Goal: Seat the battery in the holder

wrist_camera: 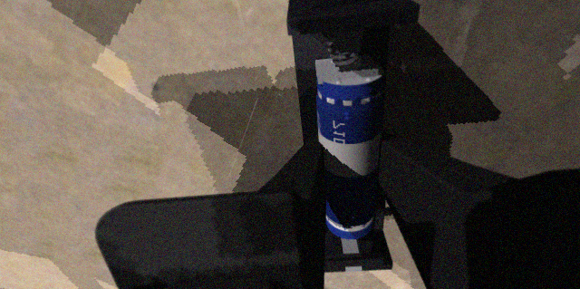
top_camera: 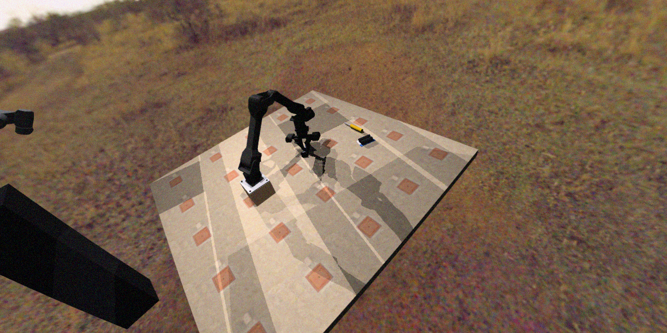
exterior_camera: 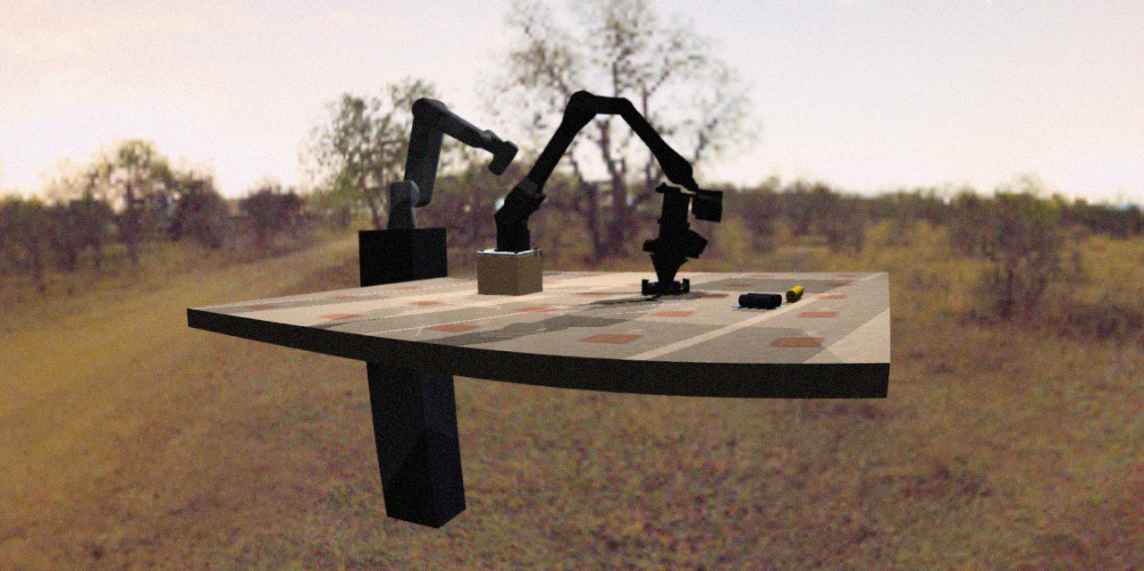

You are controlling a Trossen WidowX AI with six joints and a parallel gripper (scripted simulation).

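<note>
Now: gripper tip 10 mm below the battery. Round my gripper tip: yellow screwdriver (300 mm ahead, 100 mm to the right).
</note>
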